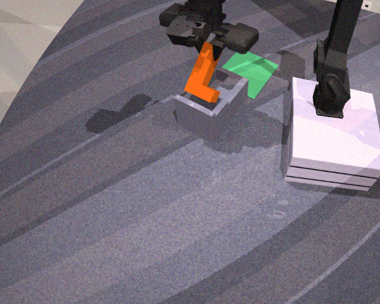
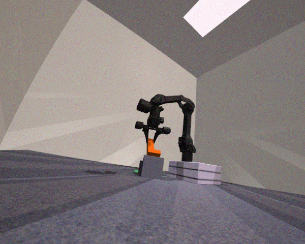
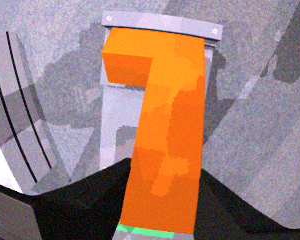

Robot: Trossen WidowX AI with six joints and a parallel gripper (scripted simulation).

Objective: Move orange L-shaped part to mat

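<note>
Now: the green mat 80 mm behind my gripper tip, 120 mm to the right of it and 170 mm below it. From my gripper tip the other things lie so: orange L-shaped part: 30 mm to the left, 30 mm below.
</note>
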